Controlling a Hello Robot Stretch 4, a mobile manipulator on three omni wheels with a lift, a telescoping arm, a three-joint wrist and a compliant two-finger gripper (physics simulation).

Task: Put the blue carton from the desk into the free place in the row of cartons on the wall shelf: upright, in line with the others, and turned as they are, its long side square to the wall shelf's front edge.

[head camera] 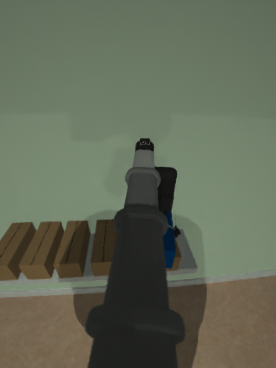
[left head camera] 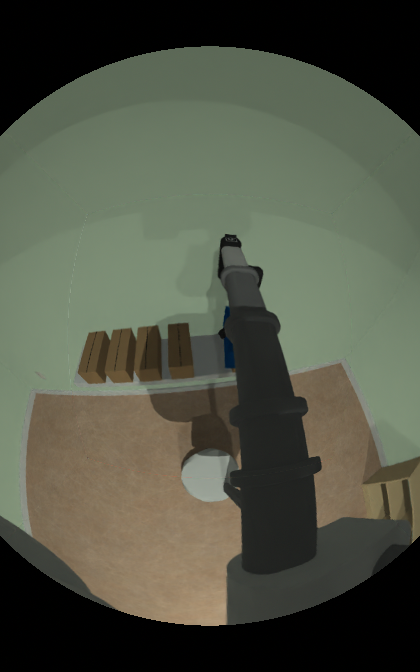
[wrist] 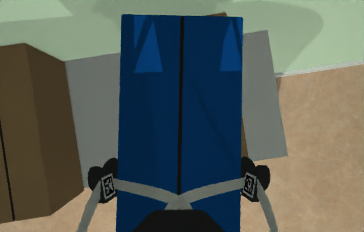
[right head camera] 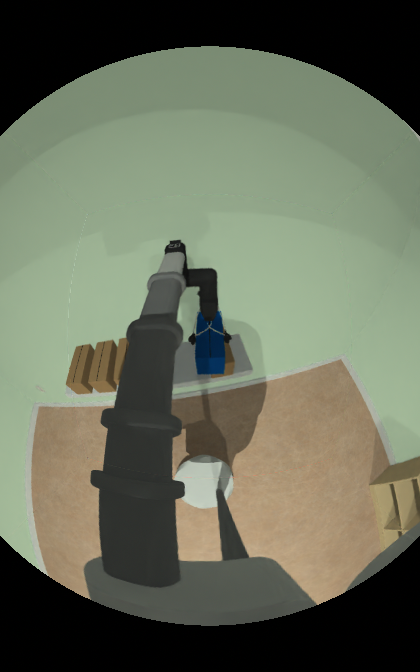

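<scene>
The blue carton [head camera: 170, 247] [left head camera: 229, 350] [right head camera: 210, 355] [wrist: 150, 115] is upright in my gripper [right head camera: 210, 338] [wrist: 179, 171], whose fingertips press on its two sides. It hangs over the right part of the grey wall shelf [head camera: 189, 255] [left head camera: 207, 355] [right head camera: 185, 365] [wrist: 92, 100] and largely covers the rightmost brown carton [head camera: 177, 259] [right head camera: 229, 361]. Several brown cartons [head camera: 103, 247] [left head camera: 180, 350] [right head camera: 104, 365] [wrist: 25, 125] stand in a row to the left. The bare gap lies between them and the rightmost one, left of the blue carton. Its height above the cartons is hard to tell.
The green wall [head camera: 225, 165] [left head camera: 300, 300] [right head camera: 300, 300] rises behind the shelf. My dark arm [head camera: 137, 280] hides part of the row in the head views. A white round object [left head camera: 209, 475] [right head camera: 205, 482] stands on the brown floor; a wooden unit [left head camera: 395, 470] [right head camera: 400, 470] is at the right.
</scene>
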